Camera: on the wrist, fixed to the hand. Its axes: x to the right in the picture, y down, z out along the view.
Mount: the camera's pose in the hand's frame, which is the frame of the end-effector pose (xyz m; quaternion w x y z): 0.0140 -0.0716 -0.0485 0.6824 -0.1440 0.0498 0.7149
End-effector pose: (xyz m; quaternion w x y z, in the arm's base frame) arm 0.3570 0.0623 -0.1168 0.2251 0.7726 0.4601 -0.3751
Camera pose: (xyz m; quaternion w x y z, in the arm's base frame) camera 0.3162 0.1375 -0.0981 0.5101 0.8424 -0.1731 0.0097
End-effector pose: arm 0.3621 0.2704 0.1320 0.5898 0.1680 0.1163 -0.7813
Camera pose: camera 0.2959 0.2963 0.0808 0.9794 0.1518 0.1011 -0.0864
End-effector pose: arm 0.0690 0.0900 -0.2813 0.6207 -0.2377 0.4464 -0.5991
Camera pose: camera -0.0114 0.0761 -0.2493 0.7954 0.0974 0.5918 0.0874
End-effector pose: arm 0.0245 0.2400 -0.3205 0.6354 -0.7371 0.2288 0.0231
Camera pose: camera 0.0508 0.1960 -0.2494 0.2996 -0.4321 0.7114 0.4663
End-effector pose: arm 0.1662 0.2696 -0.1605 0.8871 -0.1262 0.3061 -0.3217
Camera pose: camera 0.1091 0.2047 -0.1747 0.8019 0.0210 0.3896 0.4524
